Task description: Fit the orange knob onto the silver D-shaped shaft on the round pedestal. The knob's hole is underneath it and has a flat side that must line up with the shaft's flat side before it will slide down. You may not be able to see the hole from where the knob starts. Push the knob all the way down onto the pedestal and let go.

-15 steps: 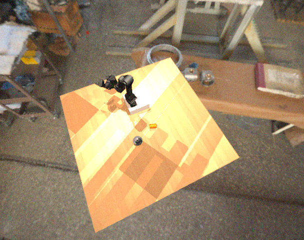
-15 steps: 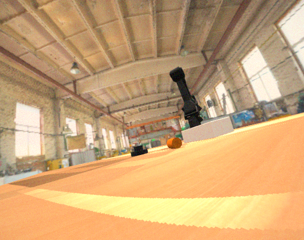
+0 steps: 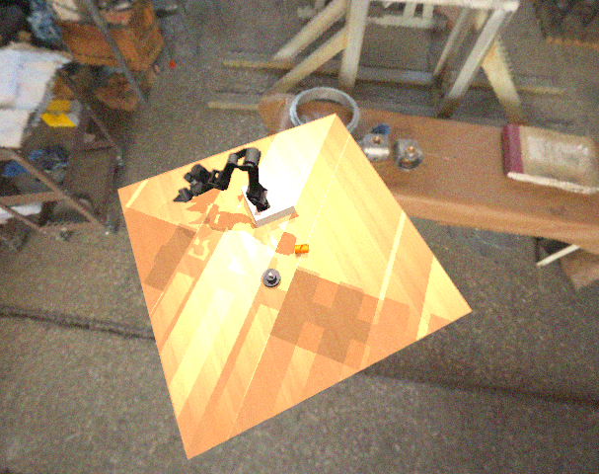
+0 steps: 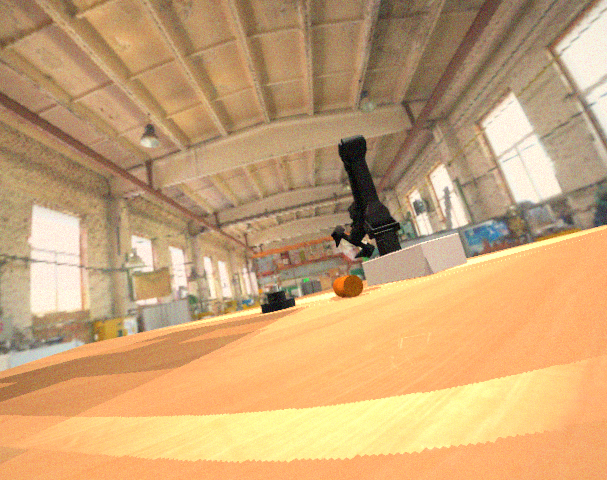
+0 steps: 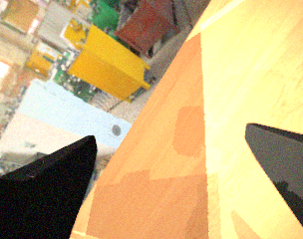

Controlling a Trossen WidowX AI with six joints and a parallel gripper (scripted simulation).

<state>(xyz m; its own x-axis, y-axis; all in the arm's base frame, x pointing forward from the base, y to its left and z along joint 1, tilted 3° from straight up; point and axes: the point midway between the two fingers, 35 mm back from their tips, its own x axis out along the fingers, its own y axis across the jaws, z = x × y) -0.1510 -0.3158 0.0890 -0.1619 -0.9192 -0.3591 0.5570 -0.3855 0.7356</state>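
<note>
Right now my gripper tip is 430 mm short of the orange knob, 440 mm to the right of it and 130 mm above it. Round my gripper tip: round dark pedestal (490 mm ahead, 240 mm to the left, 120 mm below).
</note>
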